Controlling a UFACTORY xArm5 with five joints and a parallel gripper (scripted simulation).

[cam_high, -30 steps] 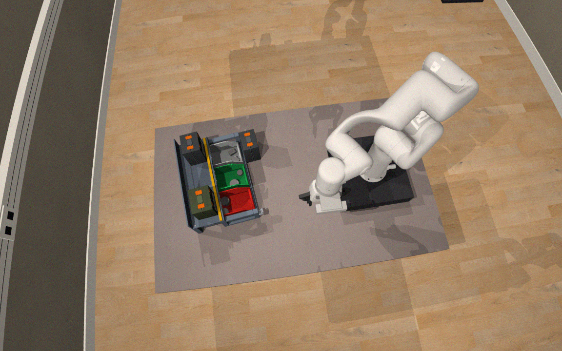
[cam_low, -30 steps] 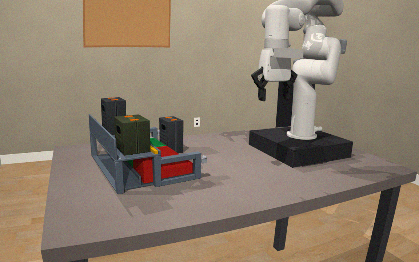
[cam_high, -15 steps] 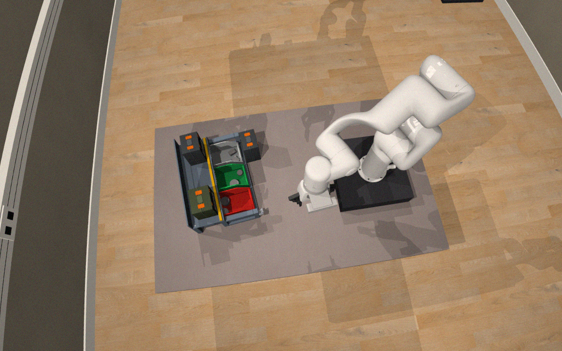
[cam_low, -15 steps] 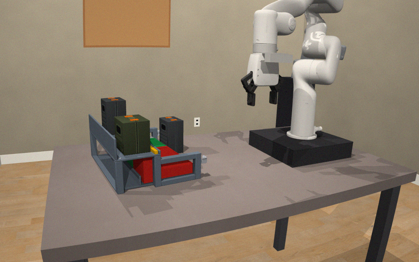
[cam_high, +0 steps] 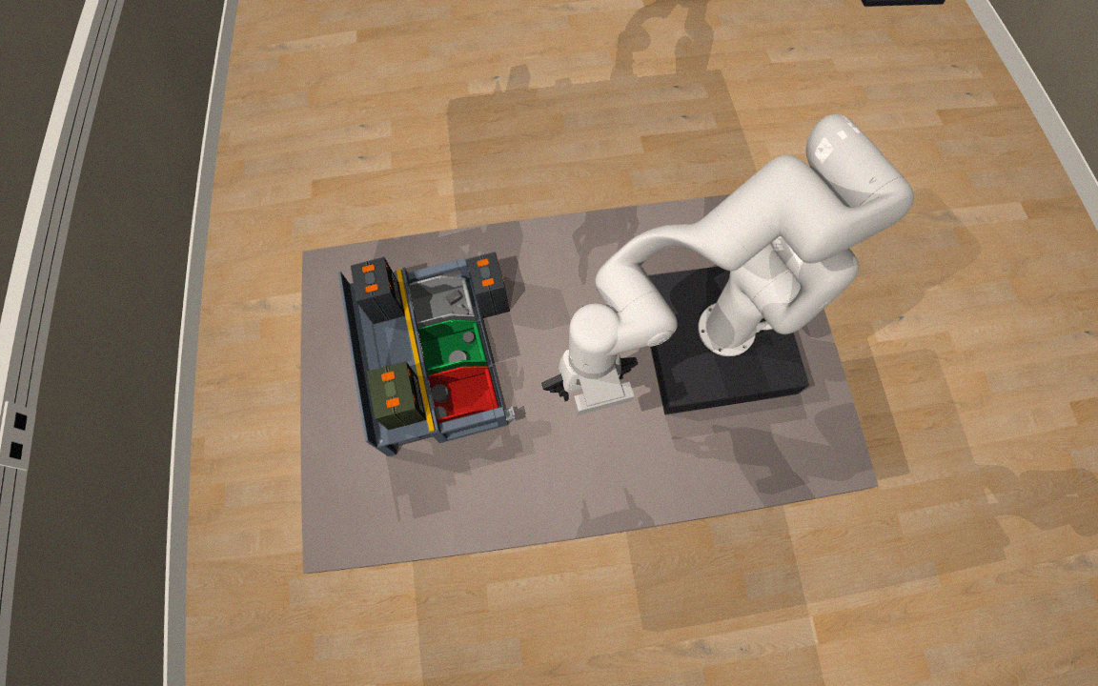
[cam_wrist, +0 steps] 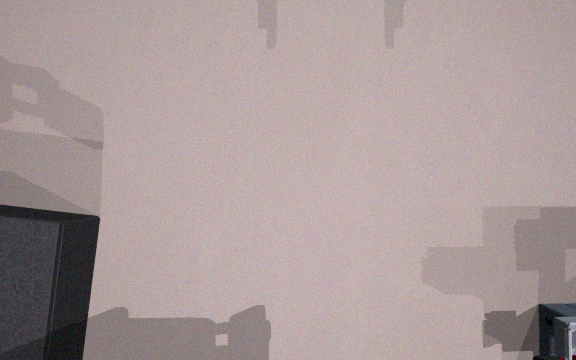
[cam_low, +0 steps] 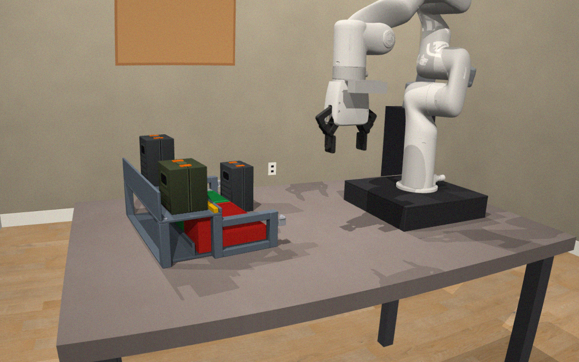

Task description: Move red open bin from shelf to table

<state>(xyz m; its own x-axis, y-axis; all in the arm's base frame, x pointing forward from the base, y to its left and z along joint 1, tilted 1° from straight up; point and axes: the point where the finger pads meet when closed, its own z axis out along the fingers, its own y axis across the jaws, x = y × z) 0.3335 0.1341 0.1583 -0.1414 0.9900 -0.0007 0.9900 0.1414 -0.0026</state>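
Now: hand 27 cm short of the red open bin, 18 cm above it and 6 cm to the left of it. The rest, counted from my hand: olive box 37 cm ahead, 7 cm below, 5 cm to the right; then green bin 29 cm ahead, 18 cm below, 17 cm to the right; then grey disc 31 cm ahead, 20 cm below, 3 cm to the right.
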